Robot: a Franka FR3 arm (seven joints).
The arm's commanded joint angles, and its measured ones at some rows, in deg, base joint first. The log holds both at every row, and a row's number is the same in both.
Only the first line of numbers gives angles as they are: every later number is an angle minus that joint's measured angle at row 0.
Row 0, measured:
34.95, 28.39, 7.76, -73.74, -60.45, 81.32, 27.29
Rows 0 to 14, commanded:
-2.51, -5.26, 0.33, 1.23, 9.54, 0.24, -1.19
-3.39, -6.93, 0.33, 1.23, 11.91, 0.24, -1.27
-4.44, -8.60, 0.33, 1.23, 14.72, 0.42, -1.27
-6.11, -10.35, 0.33, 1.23, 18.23, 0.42, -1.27
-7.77, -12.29, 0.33, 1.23, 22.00, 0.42, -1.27
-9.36, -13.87, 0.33, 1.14, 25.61, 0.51, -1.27
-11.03, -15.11, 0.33, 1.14, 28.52, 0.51, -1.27
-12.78, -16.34, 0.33, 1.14, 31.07, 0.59, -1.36
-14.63, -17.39, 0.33, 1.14, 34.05, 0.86, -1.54
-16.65, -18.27, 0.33, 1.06, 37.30, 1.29, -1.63
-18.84, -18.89, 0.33, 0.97, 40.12, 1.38, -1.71
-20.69, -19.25, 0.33, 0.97, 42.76, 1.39, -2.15
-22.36, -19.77, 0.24, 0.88, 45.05, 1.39, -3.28
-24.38, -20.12, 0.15, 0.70, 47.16, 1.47, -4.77
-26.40, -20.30, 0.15, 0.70, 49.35, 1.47, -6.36
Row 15, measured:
-20.54, -19.00, -0.55, 2.07, 42.83, 0.11, -2.50
